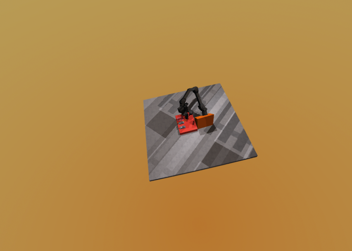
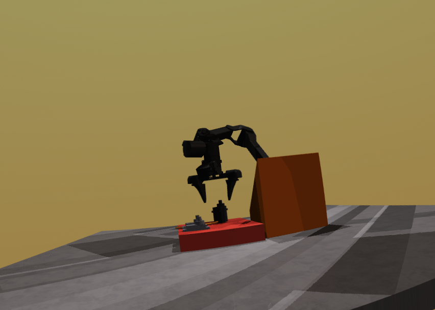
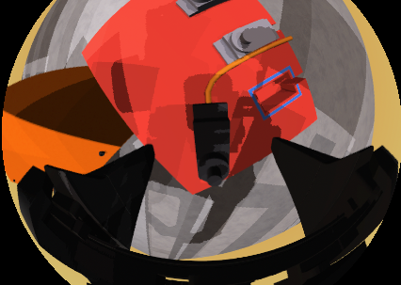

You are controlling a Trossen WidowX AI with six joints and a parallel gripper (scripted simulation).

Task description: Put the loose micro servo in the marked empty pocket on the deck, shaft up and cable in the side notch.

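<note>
Right now my gripper tip is 100 mm above the deck, 50 mm to the right of it and 20 mm past it.
</note>
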